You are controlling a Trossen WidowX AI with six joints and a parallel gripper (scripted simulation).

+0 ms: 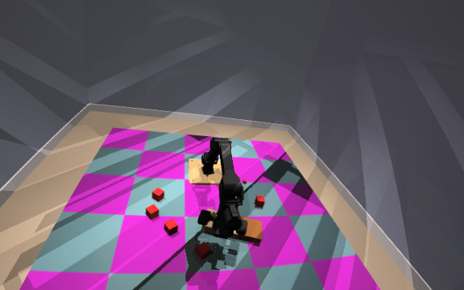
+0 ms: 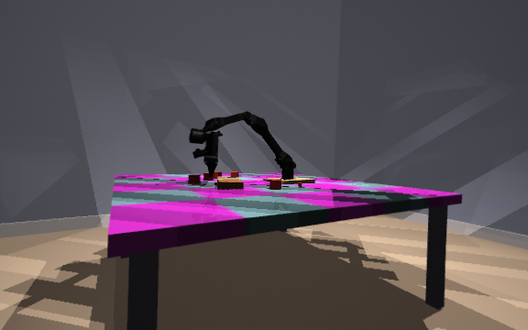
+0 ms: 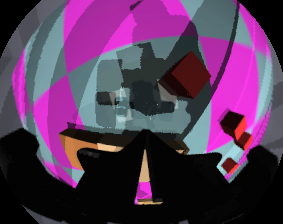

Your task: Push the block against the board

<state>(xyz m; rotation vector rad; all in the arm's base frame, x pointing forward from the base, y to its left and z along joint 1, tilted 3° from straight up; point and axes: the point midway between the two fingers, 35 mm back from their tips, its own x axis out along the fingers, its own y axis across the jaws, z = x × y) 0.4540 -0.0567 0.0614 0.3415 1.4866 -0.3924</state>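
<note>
My gripper tip is now 8 cm past the tan board, 4 cm to the right of it and 2 cm above it. Round my gripper tip: square block (2 cm behind, 15 cm to the left, 2 cm below).
</note>
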